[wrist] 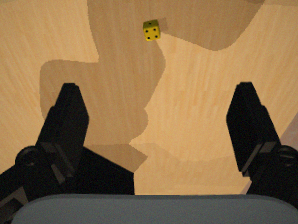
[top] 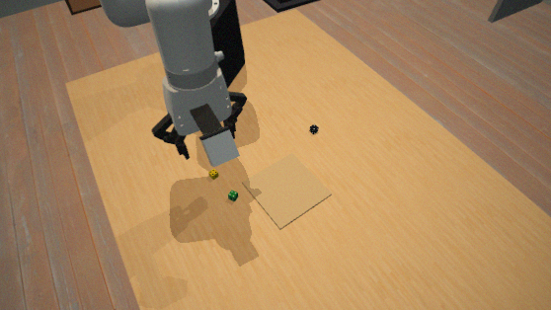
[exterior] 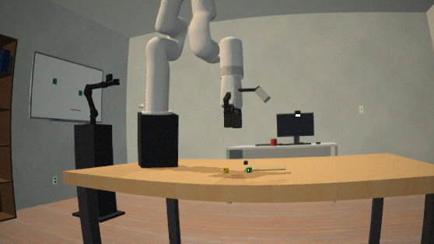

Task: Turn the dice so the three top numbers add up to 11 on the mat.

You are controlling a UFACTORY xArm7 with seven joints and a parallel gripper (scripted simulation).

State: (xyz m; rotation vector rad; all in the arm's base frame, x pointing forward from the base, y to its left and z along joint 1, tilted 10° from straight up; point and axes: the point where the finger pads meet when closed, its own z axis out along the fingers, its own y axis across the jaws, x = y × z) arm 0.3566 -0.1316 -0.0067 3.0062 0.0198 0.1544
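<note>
Right now the yellow die is 150 mm below my hand, 30 mm behind it and 10 mm to the left of it. The rest, counted from my hand: black die: 280 mm to the left, 150 mm below, 30 mm behind; green die: 150 mm below, 40 mm ahead, 20 mm to the left; tan mat: 150 mm below, 130 mm to the left, 80 mm ahead.
</note>
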